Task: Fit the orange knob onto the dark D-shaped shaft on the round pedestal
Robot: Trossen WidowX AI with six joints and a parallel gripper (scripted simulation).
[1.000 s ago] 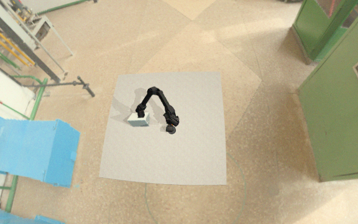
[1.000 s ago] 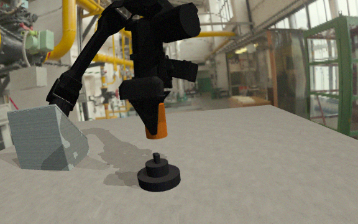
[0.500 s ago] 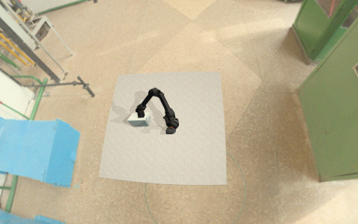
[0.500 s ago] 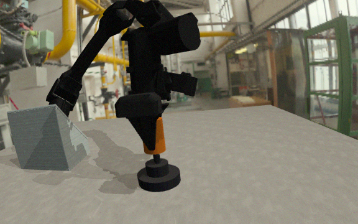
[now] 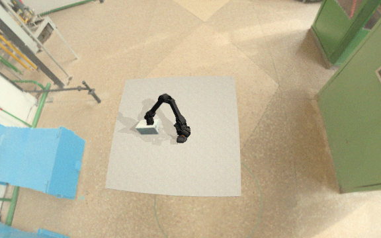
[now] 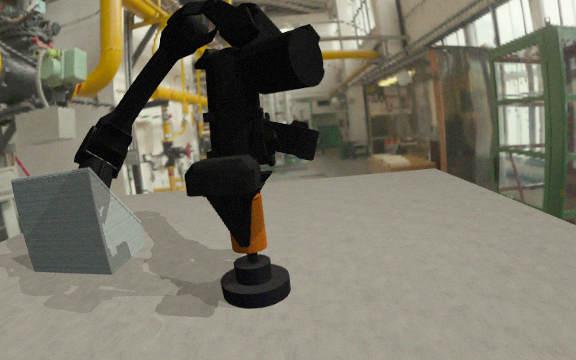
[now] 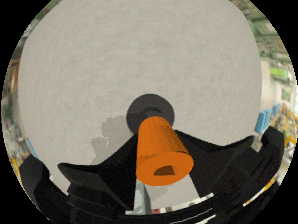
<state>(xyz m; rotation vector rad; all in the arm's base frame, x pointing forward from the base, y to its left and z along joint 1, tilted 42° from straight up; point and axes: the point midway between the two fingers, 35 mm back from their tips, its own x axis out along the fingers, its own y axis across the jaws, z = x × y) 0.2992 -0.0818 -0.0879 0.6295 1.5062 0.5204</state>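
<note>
Right now my gripper tip is 2 cm below the orange knob. The rest, counted from my gripper tip: dark round pedestal 4 cm below.
</note>
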